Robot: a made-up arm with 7 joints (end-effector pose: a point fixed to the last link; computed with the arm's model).
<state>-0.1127 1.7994 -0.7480 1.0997 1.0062 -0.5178 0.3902</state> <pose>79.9 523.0 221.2 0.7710 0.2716 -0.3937 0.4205</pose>
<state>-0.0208 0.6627 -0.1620 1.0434 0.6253 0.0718 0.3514</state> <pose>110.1 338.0 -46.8 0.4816 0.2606 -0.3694 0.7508</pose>
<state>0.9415 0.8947 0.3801 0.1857 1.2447 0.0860 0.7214</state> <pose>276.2 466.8 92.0 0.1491 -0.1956 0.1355 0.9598</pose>
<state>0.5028 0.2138 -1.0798 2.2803 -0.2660 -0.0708 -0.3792</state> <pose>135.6 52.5 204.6 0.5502 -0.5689 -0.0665 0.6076</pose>
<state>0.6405 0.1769 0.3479 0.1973 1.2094 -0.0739 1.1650</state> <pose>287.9 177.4 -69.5 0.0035 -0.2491 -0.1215 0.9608</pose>
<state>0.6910 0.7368 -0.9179 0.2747 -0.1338 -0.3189 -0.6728</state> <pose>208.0 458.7 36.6 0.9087 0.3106 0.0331 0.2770</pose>
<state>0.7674 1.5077 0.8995 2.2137 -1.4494 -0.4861 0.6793</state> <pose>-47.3 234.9 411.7 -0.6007 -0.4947 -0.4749 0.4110</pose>
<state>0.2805 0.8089 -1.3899 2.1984 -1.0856 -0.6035 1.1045</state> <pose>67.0 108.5 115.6 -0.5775 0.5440 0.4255 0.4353</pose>
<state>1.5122 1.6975 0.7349 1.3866 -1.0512 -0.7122 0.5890</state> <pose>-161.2 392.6 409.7 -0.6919 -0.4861 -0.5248 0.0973</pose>
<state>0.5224 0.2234 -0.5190 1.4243 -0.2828 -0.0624 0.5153</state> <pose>288.3 132.0 92.9 0.7970 -0.2280 -0.3701 0.4193</pose>
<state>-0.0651 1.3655 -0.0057 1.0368 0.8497 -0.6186 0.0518</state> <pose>134.7 504.8 189.1 0.7920 0.0633 0.0485 0.6053</pose>
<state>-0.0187 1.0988 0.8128 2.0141 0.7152 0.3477 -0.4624</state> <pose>122.8 372.6 298.0 0.6573 0.0124 0.3236 0.6805</pose>
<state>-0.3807 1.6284 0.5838 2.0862 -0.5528 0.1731 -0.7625</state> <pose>127.0 291.0 391.3 -0.8726 0.2043 -0.4436 0.0100</pose>
